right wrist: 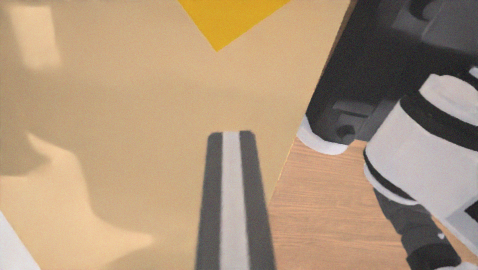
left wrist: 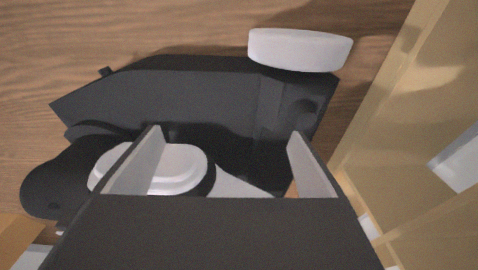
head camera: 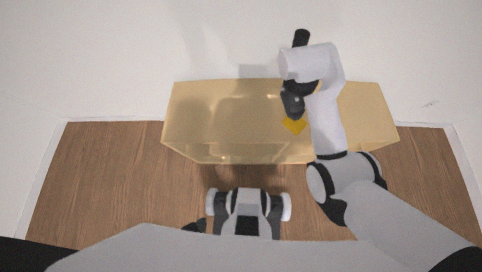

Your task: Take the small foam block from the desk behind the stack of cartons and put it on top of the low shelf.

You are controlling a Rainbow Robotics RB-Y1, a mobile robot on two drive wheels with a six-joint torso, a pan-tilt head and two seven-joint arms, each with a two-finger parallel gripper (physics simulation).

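Seen in the pictures: left gripper, fingertip midpoint: [left wrist: 227, 137] [head camera: 203, 228]; right gripper, fingertip midpoint: [right wrist: 232, 147] [head camera: 287, 111]; robot's base, origin of the base link: [right wrist: 349, 50].
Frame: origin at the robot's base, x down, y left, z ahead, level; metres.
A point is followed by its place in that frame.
Observation:
The small foam block [head camera: 295, 125] {x -0.655, y -0.185, z 0.388 m} [right wrist: 230, 21] {x -0.655, y -0.157, z 0.413 m}, yellow, lies on top of the low shelf [head camera: 215, 110] {x -0.610, y 0.186, z 0.470 m} [left wrist: 410, 175] {x -0.129, y -0.141, z 0.579 m} [right wrist: 150, 100] {x -0.610, y -0.059, z 0.471 m}, near its front edge in the head view. Part of the block is cut off by the top of the right wrist view. My right gripper [head camera: 296, 117] [right wrist: 232, 147] {x -0.743, y -0.131, z 0.404 m} is shut and empty above the shelf top, beside the block; its fingers are apart from the block in the right wrist view. My left gripper [left wrist: 227, 137] {x -0.367, y 0.238, z -0.125 m} is open and empty, above the robot's base. The desk and the stack of cartons do not show.
The robot's wheeled base [head camera: 247, 210] [left wrist: 200, 100] {x -0.169, y 0.166, z -0.197 m} stands on the wooden floor [head camera: 110, 185] {x 0.000, y 1.326, z -0.014 m} [left wrist: 100, 30] {x 0.000, y 0.273, z -0.483 m} [right wrist: 310, 220] {x 0.000, y 0.929, z -0.265 m} in front of the shelf. A white wall [head camera: 125, 50] {x -0.814, y 0.671, z 0.710 m} rises behind the shelf. Open compartments show at the shelf's front.

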